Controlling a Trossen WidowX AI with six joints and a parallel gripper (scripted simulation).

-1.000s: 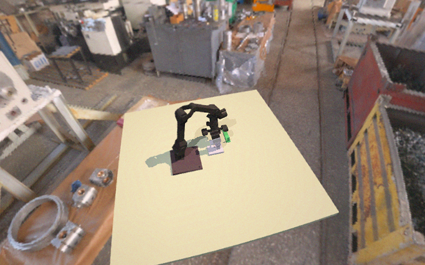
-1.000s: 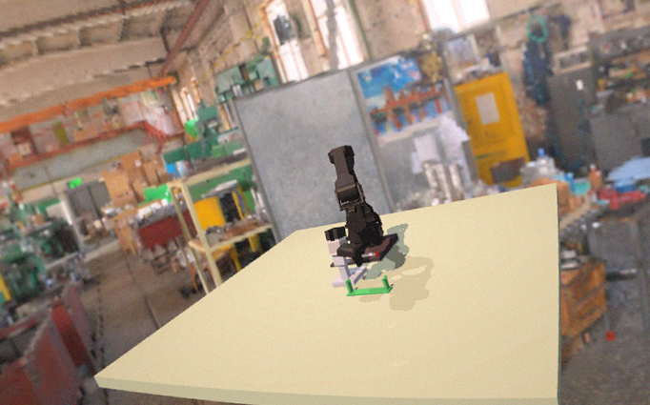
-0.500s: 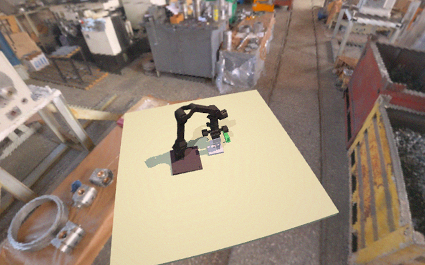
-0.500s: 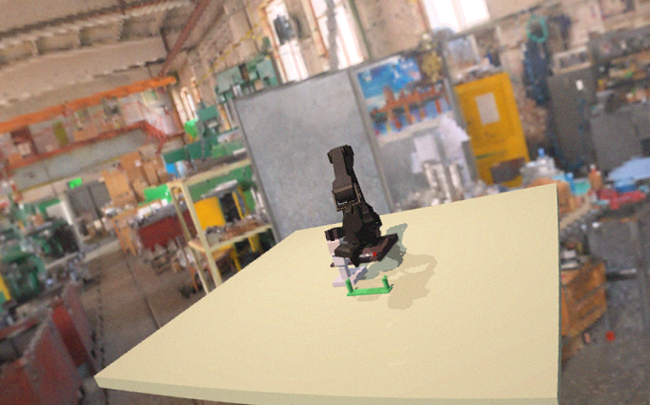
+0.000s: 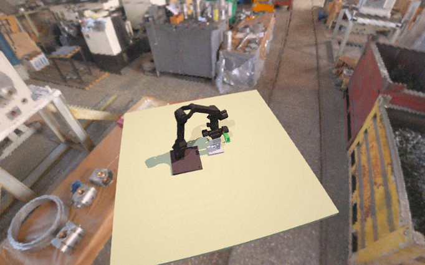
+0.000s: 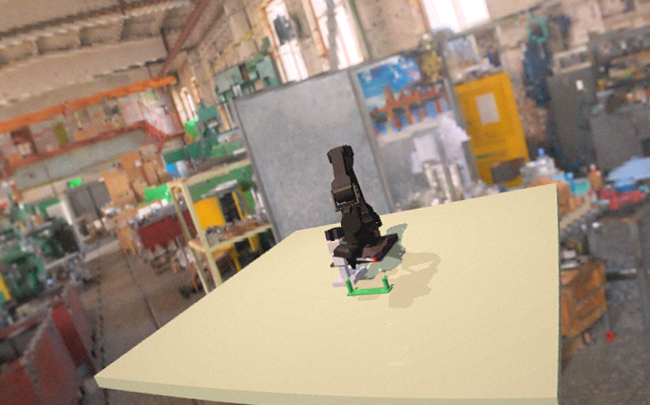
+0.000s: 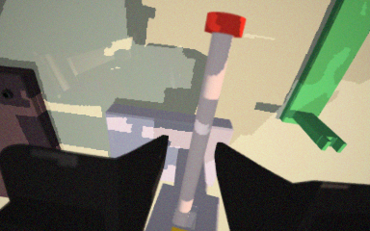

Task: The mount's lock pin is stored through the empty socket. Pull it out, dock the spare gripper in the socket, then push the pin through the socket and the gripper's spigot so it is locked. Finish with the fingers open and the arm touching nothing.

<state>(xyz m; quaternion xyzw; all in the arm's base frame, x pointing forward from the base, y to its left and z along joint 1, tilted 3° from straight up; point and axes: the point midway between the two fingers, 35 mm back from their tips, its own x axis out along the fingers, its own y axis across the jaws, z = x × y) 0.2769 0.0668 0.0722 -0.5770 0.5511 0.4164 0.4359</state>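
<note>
Right now my gripper tip is 4 cm to the left of the mount and 1 cm past it. From my gripper tip the other things lie so: green cradle (10 cm ahead, 8 cm to the left, 2 cm below); spare gripper (8 cm above, 4 cm to the right, 1 cm behind).
</note>
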